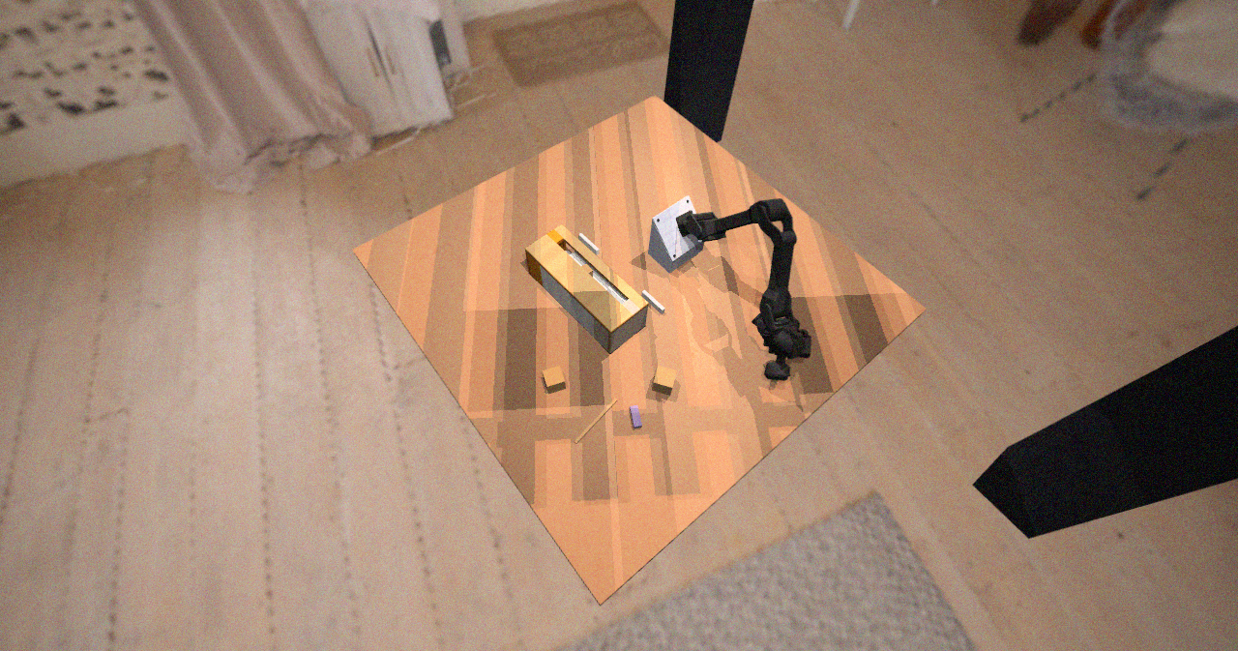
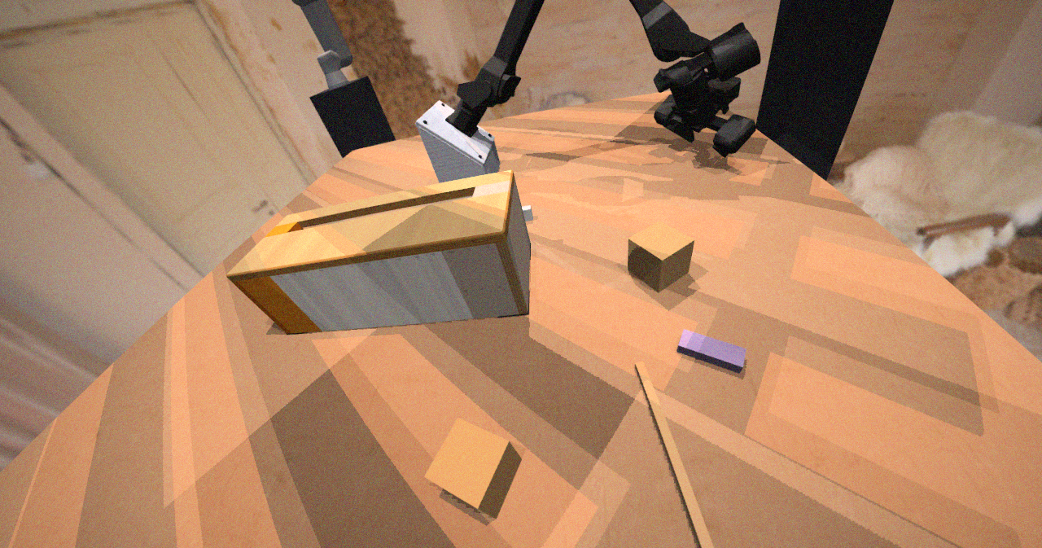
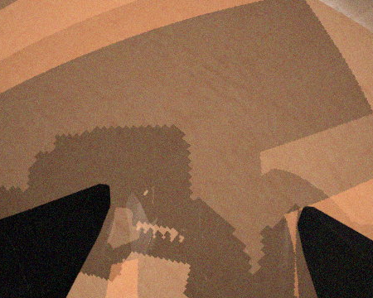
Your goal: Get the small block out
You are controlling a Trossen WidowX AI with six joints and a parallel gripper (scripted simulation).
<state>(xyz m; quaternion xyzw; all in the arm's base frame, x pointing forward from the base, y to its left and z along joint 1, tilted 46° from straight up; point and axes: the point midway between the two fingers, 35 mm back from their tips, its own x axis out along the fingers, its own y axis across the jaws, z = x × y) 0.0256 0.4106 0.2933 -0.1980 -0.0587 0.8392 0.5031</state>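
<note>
The long box is 320 mm ahead of my gripper tip, 540 mm to the right of it and 60 mm above it. Also, from my gripper tip: thin stick: 560 mm ahead, 190 mm to the right; then purple slab: 460 mm ahead, 140 mm to the right.
</note>
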